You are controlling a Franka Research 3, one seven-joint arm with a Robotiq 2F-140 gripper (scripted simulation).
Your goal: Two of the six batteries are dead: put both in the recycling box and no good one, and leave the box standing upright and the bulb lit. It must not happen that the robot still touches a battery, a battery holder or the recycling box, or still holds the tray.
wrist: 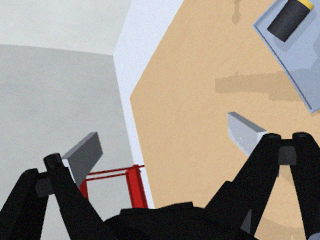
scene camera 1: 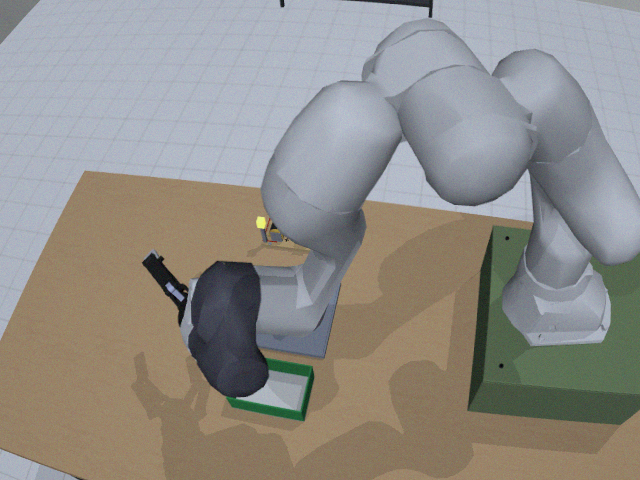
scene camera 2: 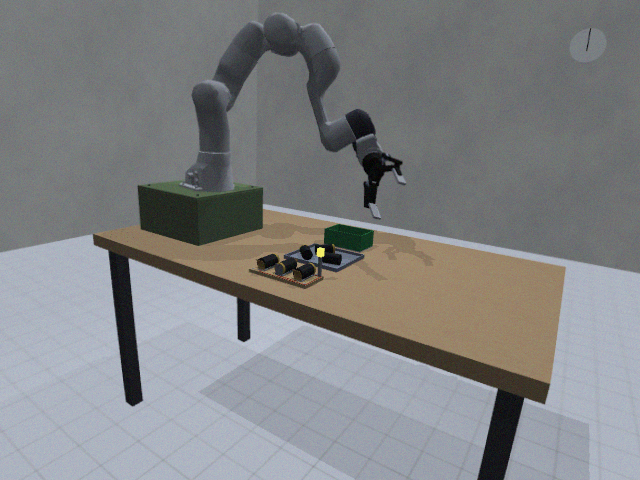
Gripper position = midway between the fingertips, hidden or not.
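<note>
You'd find my gripper [scene camera 2: 389, 201] in sight, and there's another look at the gripper [scene camera 1: 175, 280] too, while the wrist view also has it [wrist: 162, 134]. There's a tray [scene camera 1: 315, 344] as well, and scene camera 2 shows that tray [scene camera 2: 348, 258] too. I can also see a green recycling box [scene camera 2: 346, 237], though in the wrist view the box is out of frame.
</note>
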